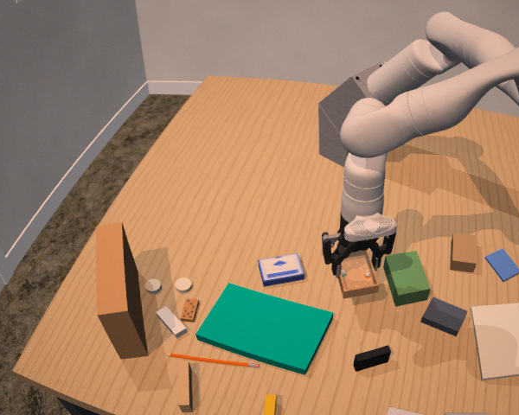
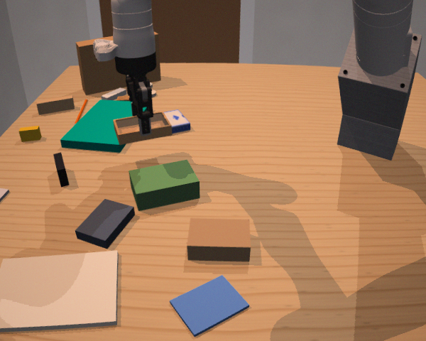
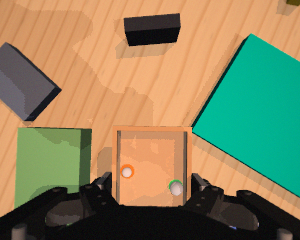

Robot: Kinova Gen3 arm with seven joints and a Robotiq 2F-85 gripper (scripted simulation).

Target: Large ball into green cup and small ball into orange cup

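My gripper is now 80 mm past the green block, 90 mm to the right of it and 70 mm above it. From my hand the other things lie so: teal slab 150 mm ahead, 120 mm to the right, 80 mm below; then black block 140 mm ahead, 100 mm to the left, 70 mm below; then wooden puzzle 20 mm below.
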